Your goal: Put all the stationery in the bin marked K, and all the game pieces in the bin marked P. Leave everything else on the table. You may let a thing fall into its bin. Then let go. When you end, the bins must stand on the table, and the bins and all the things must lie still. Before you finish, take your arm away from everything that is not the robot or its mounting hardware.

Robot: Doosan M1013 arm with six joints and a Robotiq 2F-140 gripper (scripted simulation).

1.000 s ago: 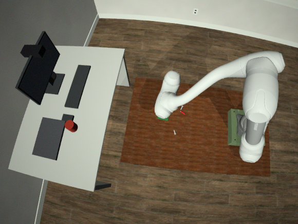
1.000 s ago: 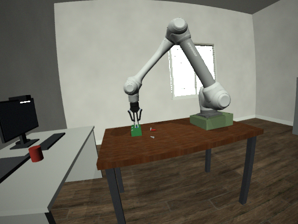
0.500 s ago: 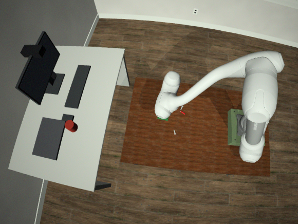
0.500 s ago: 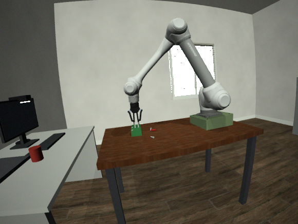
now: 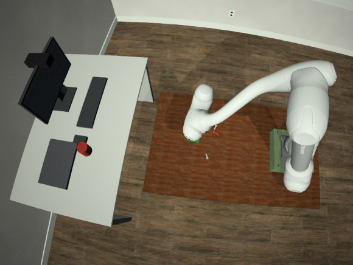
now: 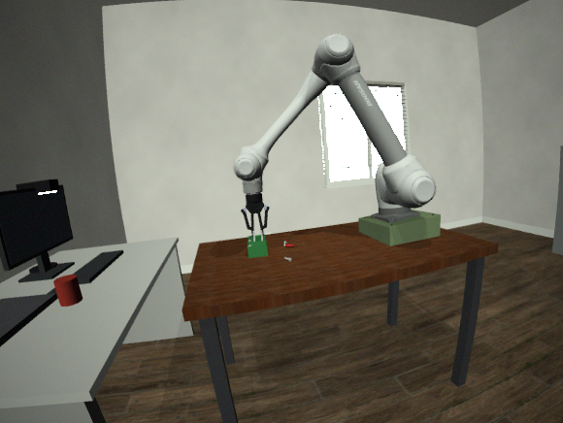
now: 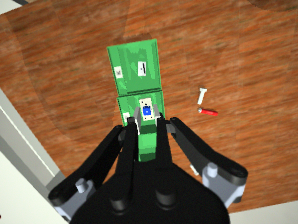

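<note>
My hand is 30 mm above the blue die. The rest, counted from my hand: white domino (40 mm below); then red piece (140 mm behind, 50 mm to the left, 50 mm below).
</note>
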